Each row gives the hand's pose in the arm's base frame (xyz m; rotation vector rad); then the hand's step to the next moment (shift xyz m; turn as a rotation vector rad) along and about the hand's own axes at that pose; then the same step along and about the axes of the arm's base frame.
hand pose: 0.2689 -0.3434 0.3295 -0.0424 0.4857 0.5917
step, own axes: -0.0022 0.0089 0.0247 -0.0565 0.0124 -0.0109
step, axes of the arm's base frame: 0.0041 0.0106 0.0238 -0.0522 -0.0213 0.0171
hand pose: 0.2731 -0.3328 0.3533 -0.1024 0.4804 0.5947
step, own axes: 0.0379 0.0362 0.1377 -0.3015 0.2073 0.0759
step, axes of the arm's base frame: 0.0629 0.0809 0.1059 -0.3032 0.0337 0.2158
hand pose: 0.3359 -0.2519 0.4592 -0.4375 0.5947 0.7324
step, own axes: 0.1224 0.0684 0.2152 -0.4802 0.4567 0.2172
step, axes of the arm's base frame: 0.0976 0.2263 0.0722 -0.5414 0.1923 0.3953
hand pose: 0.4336 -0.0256 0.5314 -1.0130 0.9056 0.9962
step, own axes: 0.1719 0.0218 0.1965 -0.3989 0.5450 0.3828
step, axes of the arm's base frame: 0.0561 0.2306 -0.1110 -0.5787 0.3868 0.3438
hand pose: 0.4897 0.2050 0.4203 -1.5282 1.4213 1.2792
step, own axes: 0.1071 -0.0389 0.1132 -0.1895 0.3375 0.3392
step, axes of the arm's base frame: 0.0061 0.0798 -0.1393 -0.3839 0.3174 0.1292
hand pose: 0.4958 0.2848 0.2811 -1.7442 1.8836 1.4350
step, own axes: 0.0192 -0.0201 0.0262 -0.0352 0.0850 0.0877
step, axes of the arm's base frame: 0.0000 0.0101 -0.0368 -0.1013 0.0734 0.0226
